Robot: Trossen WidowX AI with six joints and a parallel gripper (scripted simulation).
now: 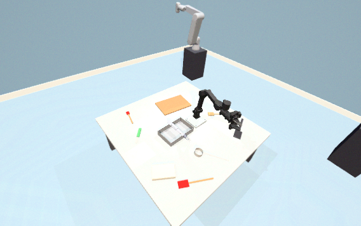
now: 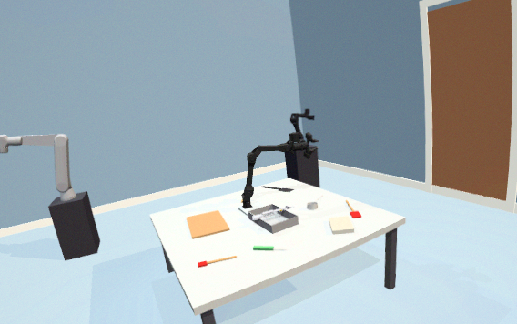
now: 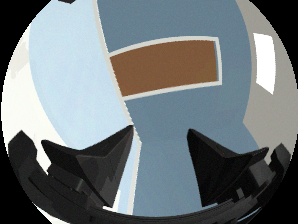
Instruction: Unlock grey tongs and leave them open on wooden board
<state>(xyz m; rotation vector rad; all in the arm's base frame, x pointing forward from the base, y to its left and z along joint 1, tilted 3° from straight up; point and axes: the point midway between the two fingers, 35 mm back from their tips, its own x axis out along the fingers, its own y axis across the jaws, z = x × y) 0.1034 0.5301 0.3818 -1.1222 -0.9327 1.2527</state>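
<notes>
My gripper tip is 190 mm short of the roasting tin, 510 mm to the left of it and 370 mm above it. From my gripper tip the other things lie so: pale block (520 mm ahead, 220 mm to the right, 380 mm below); black spatula (390 mm behind, 180 mm to the right, 390 mm below); red spatula (380 mm ahead, 20 mm to the right, 390 mm below).
</notes>
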